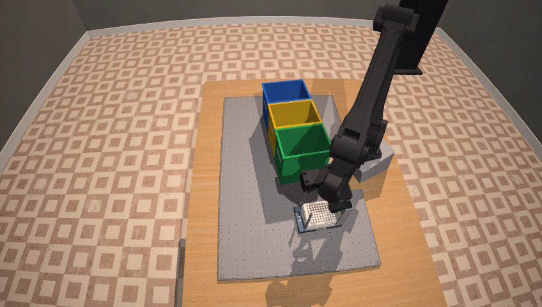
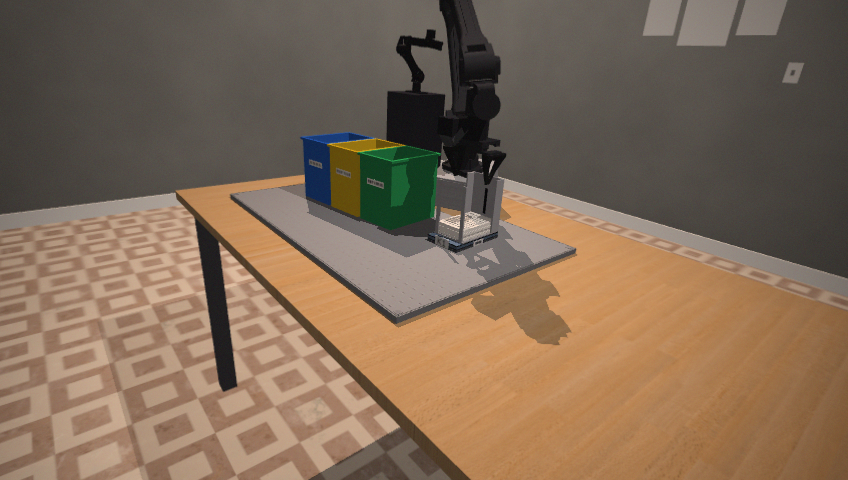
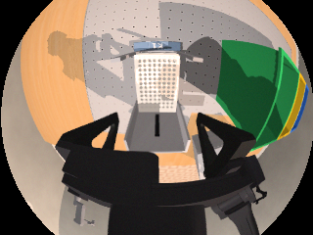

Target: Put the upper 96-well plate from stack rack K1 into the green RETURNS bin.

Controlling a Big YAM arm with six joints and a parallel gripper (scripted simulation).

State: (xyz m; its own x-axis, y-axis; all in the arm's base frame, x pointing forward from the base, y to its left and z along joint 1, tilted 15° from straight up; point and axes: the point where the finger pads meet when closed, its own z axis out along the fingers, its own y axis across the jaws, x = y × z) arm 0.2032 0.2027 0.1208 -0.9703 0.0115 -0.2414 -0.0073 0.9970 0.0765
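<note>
The white 96-well plate is 120 mm below my hand. Round my hand: yellow bin: 50 mm ahead, 350 mm to the right, 70 mm below; then blue bin: 50 mm ahead, 480 mm to the right, 70 mm below; then green bin: 40 mm ahead, 220 mm to the right, 70 mm below.
</note>
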